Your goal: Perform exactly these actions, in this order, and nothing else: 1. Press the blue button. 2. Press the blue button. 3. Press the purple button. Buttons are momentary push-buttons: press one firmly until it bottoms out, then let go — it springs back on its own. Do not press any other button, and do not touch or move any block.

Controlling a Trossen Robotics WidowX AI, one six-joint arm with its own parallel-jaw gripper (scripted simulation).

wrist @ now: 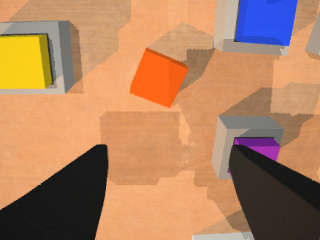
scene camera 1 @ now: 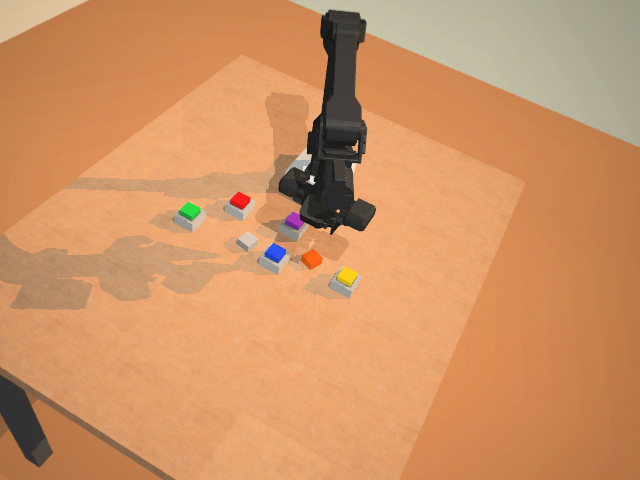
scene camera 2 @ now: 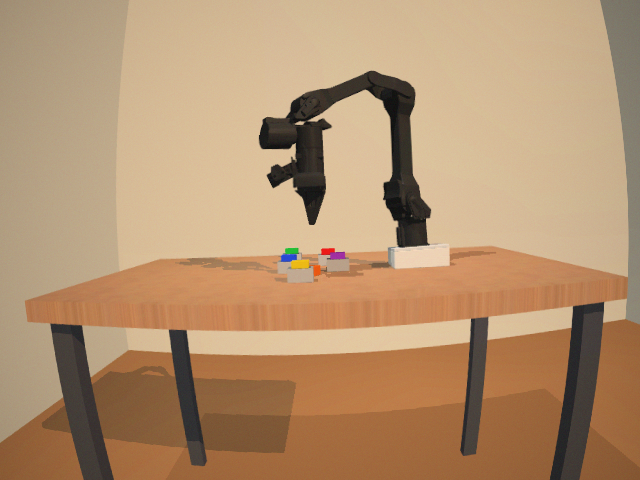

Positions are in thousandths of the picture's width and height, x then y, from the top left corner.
Labels:
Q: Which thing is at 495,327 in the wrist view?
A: An orange block.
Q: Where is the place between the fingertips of my gripper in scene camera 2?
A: At 488,468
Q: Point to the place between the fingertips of my gripper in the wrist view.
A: At 533,644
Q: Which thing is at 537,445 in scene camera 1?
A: My gripper.

